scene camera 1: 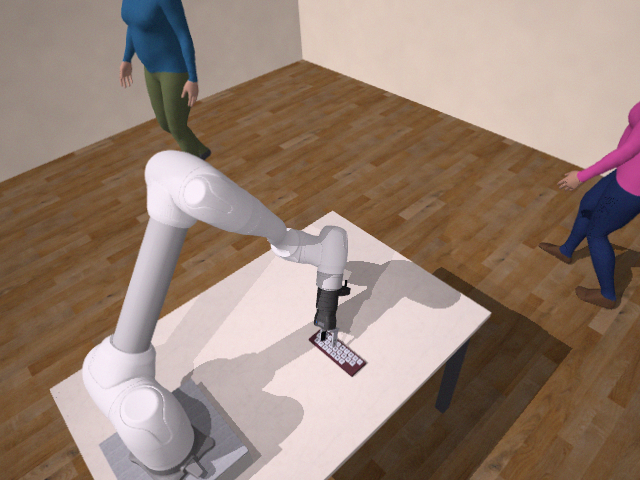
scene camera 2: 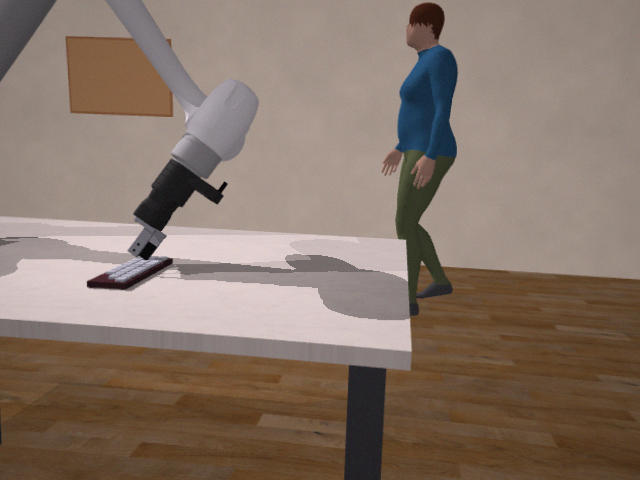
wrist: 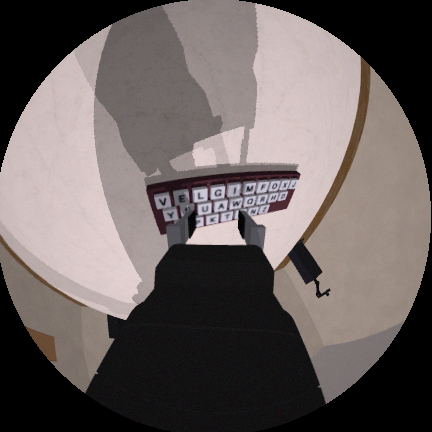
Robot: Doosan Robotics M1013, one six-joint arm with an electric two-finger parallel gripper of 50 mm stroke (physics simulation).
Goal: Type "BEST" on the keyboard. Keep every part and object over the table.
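Frame: origin at the arm's base, x ahead, y left, z up, level; millimetres.
Where they show: gripper, fingertip midpoint: (scene camera 1: 327, 343) (scene camera 2: 137, 256) (wrist: 216, 218); arm's base at its link origin: (scene camera 1: 172, 450).
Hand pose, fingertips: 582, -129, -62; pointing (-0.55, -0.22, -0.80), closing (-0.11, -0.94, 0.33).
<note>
Things, the pixels of their centre, and the offset from my fingertips, as dx, dy, dz. Level surfaces: height alone.
- dark red keyboard at the middle of its body: (wrist: 236, 198) (scene camera 2: 133, 270) (scene camera 1: 336, 350) +2, -35, -21
- E key at the middle of its body: (wrist: 180, 197) +35, +31, -15
- T key at the middle of its body: (wrist: 226, 215) -15, -17, -15
- S key at the middle of its body: (wrist: 186, 208) +14, +30, -18
- white table at its surface level: dz -30
A dark red keyboard (scene camera 1: 352, 361) (scene camera 2: 129, 271) (wrist: 155, 214) with white letter keys lies flat on the table. In the wrist view the E key (wrist: 182, 198) is in the top row, the T key (wrist: 227, 216) is in the bottom row, and the S key (wrist: 187, 208) is mostly covered by the left finger. The key between T and N is largely behind the right finger, and no B can be read. My gripper (scene camera 1: 329, 341) (scene camera 2: 140, 254) (wrist: 216, 218) is open and empty, tilted, with its fingertips close over the keyboard. Whether a fingertip touches a key cannot be told.
The white table (scene camera 1: 413, 351) (scene camera 2: 258, 310) (wrist: 310, 100) bears the arm's base plate (scene camera 1: 227, 439). A person in blue (scene camera 1: 160, 41) (scene camera 2: 429, 103) stands beyond the table, and a person in pink (scene camera 1: 620, 160) is at the right. A brown board (scene camera 2: 118, 77) hangs on the wall.
</note>
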